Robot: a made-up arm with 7 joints.
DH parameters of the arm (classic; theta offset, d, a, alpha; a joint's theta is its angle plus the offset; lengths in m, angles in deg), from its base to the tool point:
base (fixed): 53.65 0 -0.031 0
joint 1: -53.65 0.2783 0.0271 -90
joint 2: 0 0.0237 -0.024 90
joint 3: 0 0.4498 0.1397 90
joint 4: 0 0.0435 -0.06 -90
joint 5: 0 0.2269 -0.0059 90
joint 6: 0 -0.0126 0.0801 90
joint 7: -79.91 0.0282 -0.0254 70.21
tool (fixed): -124.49 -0.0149 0 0
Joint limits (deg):
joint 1: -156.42..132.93
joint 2: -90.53..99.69
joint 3: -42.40..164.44
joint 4: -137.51..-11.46
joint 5: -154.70..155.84
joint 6: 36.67..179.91
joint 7: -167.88..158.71
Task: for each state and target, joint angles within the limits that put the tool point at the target. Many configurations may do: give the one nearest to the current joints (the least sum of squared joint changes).
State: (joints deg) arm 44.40 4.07 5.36 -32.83 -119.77 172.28 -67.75
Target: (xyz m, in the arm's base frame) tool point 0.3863 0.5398 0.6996
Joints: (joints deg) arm 47.59 40.00 11.15 -27.54 -115.05 131.28 -66.72
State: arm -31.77 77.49 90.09 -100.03 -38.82 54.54 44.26
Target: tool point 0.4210 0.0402 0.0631
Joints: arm -37.29 94.14 67.25 -129.94 -35.39 49.13 42.93
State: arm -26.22 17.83 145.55 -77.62 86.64 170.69 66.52
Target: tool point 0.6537 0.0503 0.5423
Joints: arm -30.78 68.52 111.04 -74.59 85.78 173.90 64.80
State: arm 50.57 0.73 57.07 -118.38 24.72 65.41 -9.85
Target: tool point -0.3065 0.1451 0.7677
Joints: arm 69.02 -32.70 48.76 -101.12 24.53 64.87 -7.50
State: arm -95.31 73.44 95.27 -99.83 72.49 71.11 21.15
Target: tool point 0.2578 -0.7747 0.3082
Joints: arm -98.92 88.54 92.98 -52.68 74.78 89.40 6.62
